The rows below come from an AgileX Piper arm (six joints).
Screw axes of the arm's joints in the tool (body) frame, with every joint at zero. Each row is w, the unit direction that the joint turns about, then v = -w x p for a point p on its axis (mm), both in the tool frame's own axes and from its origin. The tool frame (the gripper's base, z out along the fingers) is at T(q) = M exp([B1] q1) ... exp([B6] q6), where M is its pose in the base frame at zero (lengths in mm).
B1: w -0.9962 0 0.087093 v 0 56.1 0
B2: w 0 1 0 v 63.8 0 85
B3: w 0 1 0 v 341.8 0 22
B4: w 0 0 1 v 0 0 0
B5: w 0 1 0 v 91 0 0
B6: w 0 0 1 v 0 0 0
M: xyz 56.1 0 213.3 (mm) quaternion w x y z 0.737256 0 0.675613 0
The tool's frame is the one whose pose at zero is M.
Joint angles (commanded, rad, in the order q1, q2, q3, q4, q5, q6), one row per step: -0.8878, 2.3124, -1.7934, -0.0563, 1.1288, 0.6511; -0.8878, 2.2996, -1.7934, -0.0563, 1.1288, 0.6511; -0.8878, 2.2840, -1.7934, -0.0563, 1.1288, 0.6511; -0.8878, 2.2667, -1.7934, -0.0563, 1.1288, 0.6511; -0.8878, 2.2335, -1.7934, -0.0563, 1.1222, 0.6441; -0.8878, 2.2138, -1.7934, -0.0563, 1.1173, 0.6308; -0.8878, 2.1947, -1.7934, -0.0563, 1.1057, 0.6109; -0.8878, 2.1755, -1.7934, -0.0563, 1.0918, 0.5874; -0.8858, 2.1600, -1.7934, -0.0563, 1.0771, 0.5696
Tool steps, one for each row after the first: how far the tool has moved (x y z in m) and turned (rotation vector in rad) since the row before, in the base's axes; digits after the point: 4 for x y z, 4 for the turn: -0.0001, 0.0001, 0.0059, -0.0099, -0.0081, 0.0000; -0.0002, 0.0002, 0.0071, -0.0121, -0.0098, 0.0000; -0.0003, 0.0003, 0.0079, -0.0134, -0.0109, 0.0000; -0.0003, 0.0004, 0.0152, -0.0308, -0.0246, 0.0073; -0.0003, 0.0004, 0.0090, -0.0194, -0.0141, 0.0135; 0.0000, 0.0000, 0.0088, -0.0246, -0.0168, 0.0203; 0.0000, 0.0000, 0.0090, -0.0271, -0.0173, 0.0239; 0.0009, 0.0005, 0.0073, -0.0248, -0.0160, 0.0202
